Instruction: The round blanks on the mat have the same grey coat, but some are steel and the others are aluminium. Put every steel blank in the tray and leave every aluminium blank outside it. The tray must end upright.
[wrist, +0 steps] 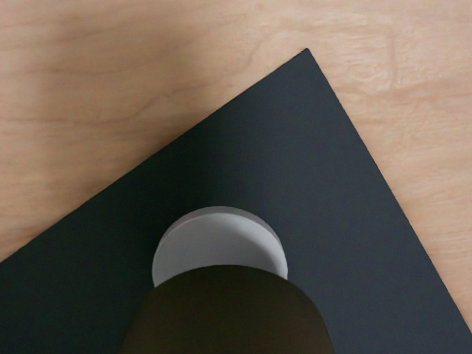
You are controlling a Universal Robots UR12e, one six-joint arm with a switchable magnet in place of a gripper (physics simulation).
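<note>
A round grey blank [215, 240] lies flat on the dark mat in the wrist view, low and a little left of the middle. Its far rim and part of its top face show. A shadow falls across the right part of its face. My magnet [227, 310] is the dark rounded shape at the bottom of the view, over the near part of the blank and hiding it. The blank appears to rest on the mat, with the magnet above it and holding nothing. The magnet's lower face is hidden, as is any gap beneath it. The tray does not show in this view.
The dark mat [310, 150] ends in a corner at the upper right of the middle. Its edges run down to the left and down to the right. The light wooden table top [100, 75] shows beyond both edges. A soft shadow darkens the left part of the mat.
</note>
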